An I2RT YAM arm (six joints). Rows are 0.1 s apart.
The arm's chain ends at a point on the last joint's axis. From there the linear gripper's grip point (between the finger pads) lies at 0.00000 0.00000 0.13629 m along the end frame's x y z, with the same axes.
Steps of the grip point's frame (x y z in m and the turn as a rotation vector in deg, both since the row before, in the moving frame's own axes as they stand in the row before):
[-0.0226 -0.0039 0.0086 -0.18 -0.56 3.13]
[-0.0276 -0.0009 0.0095 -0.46 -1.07 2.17]
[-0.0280 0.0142 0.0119 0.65 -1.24 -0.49]
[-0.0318 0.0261 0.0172 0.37 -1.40 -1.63]
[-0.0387 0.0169 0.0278 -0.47 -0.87 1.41]
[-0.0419 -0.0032 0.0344 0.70 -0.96 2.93]
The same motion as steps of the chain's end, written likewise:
[-0.0213 -0.0043 0.0086 -0.18 -0.56 3.13]
[-0.0250 -0.0019 0.0095 -0.46 -1.07 2.17]
[-0.0250 0.0157 0.0119 0.65 -1.24 -0.49]
[-0.0285 0.0269 0.0172 0.37 -1.40 -1.63]
[-0.0366 0.0158 0.0278 -0.47 -0.87 1.41]
[-0.0397 -0.0015 0.0344 0.70 -0.96 2.93]

